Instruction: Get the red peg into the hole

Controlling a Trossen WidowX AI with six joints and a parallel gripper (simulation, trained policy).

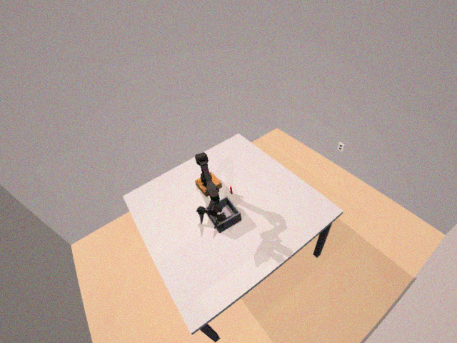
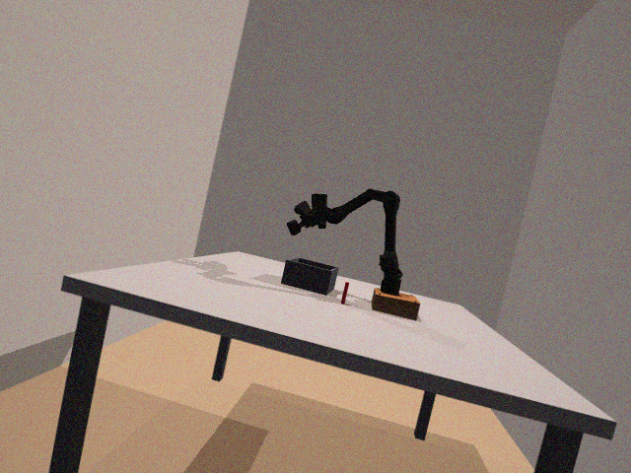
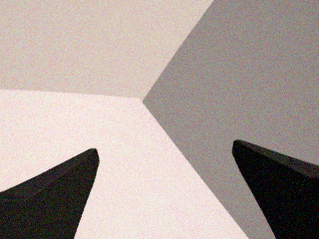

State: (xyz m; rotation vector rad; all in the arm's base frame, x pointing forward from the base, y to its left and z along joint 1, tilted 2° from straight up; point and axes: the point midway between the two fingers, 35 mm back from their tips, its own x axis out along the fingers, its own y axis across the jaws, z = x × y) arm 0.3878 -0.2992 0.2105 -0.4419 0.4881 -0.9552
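The red peg lies 41 cm to the left of my gripper tip, 22 cm behind it and 21 cm below it. The rest, counted from my gripper tip: pale plate: 20 cm to the left, 20 cm below, 11 cm behind; dark box: 22 cm below, 20 cm to the left, 11 cm behind.
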